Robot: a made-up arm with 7 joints. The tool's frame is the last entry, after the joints.
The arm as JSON. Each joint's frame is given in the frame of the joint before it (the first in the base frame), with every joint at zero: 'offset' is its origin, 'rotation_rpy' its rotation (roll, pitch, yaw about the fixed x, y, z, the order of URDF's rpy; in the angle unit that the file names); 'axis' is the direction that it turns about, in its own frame. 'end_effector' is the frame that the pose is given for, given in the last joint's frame.
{
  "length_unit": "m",
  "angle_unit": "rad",
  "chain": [
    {
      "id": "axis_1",
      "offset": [
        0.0,
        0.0,
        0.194
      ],
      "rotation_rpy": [
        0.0,
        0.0,
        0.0
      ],
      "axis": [
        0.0,
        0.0,
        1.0
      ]
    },
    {
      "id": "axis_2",
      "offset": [
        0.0,
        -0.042,
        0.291
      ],
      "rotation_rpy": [
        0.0,
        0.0,
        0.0
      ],
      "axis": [
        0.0,
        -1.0,
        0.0
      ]
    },
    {
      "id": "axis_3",
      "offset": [
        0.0,
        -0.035,
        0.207
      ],
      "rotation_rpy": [
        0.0,
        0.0,
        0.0
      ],
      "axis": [
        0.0,
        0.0,
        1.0
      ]
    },
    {
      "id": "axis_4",
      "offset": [
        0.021,
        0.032,
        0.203
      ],
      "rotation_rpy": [
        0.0,
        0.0,
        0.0
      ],
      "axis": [
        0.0,
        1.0,
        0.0
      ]
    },
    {
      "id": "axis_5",
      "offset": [
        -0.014,
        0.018,
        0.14
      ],
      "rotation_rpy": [
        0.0,
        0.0,
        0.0
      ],
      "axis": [
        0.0,
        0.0,
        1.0
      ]
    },
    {
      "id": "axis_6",
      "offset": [
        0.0,
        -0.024,
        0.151
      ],
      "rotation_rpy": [
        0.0,
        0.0,
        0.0
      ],
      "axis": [
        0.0,
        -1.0,
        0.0
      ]
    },
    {
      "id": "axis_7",
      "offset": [
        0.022,
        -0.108,
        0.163
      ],
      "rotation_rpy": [
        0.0,
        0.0,
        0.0
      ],
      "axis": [
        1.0,
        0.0,
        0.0
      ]
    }
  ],
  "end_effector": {
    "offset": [
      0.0,
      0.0,
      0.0
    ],
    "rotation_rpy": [
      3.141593,
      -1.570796,
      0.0
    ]
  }
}
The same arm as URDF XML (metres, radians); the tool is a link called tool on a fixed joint. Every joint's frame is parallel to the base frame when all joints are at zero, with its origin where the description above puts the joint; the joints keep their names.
<robot name="arm">
<joint name="tool_fixed" type="fixed"><parent link="link7"/><child link="tool"/><origin xyz="0 0 0" rpy="-3.1416 -1.5708 0"/></joint>
<joint name="axis_7" type="continuous"><parent link="link6"/><child link="link7"/><origin xyz="0.022 -0.108 0.163"/><axis xyz="1 0 0"/></joint>
<joint name="axis_6" type="continuous"><parent link="link5"/><child link="link6"/><origin xyz="0 -0.024 0.151"/><axis xyz="0 -1 0"/></joint>
<joint name="axis_5" type="continuous"><parent link="link4"/><child link="link5"/><origin xyz="-0.014 0.018 0.14"/><axis xyz="0 0 1"/></joint>
<joint name="axis_4" type="continuous"><parent link="link3"/><child link="link4"/><origin xyz="0.021 0.032 0.203"/><axis xyz="0 1 0"/></joint>
<joint name="axis_3" type="continuous"><parent link="link2"/><child link="link3"/><origin xyz="0 -0.035 0.207"/><axis xyz="0 0 1"/></joint>
<joint name="axis_2" type="continuous"><parent link="link1"/><child link="link2"/><origin xyz="0 -0.042 0.291"/><axis xyz="0 -1 0"/></joint>
<joint name="axis_1" type="continuous"><parent link="base_link"/><child link="link1"/><origin xyz="0 0 0.194"/><axis xyz="0 0 1"/></joint>
<link name="base_link"/>
<link name="link1"/>
<link name="link2"/>
<link name="link3"/>
<link name="link4"/>
<link name="link5"/>
<link name="link6"/>
<link name="link7"/>
<link name="tool"/>
</robot>

